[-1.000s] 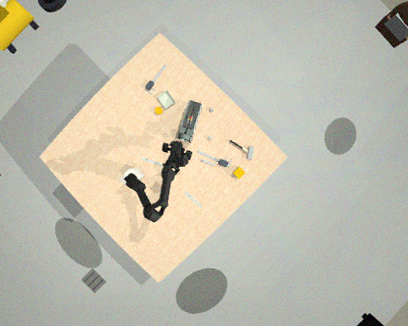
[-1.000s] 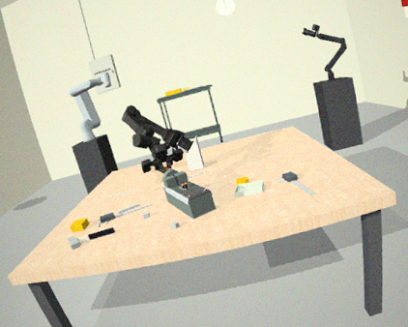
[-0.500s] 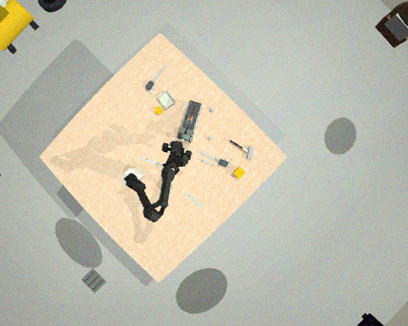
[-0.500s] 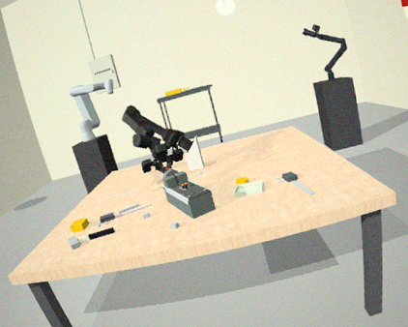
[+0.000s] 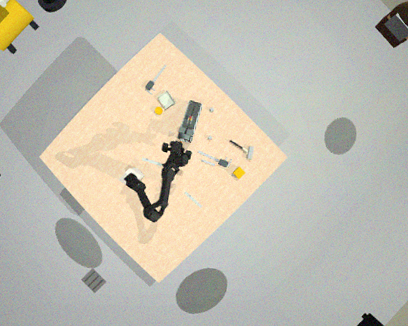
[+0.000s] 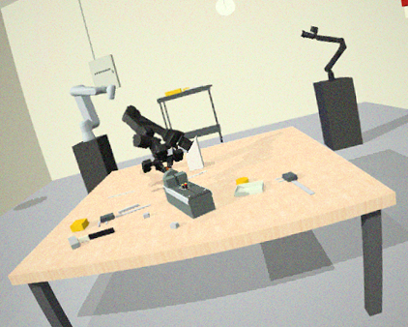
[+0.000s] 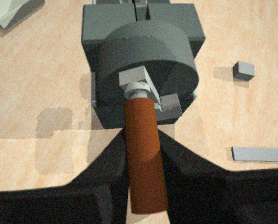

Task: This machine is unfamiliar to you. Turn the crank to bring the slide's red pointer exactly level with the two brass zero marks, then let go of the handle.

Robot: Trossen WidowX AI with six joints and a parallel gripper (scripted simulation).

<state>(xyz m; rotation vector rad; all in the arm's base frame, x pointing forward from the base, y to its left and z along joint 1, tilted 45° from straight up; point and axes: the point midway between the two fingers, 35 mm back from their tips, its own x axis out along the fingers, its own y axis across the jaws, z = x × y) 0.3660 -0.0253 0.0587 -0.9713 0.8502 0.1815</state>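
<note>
Right now the crank is 10 mm above my gripper tip. From my gripper tip the other things lie so: red pointer: 160 mm ahead, 80 mm to the left, 10 mm below; then brown crank handle: 30 mm above, 10 mm to the right, 10 mm behind; then yellow disc: 280 mm to the left, 80 mm below, 40 mm ahead.
</note>
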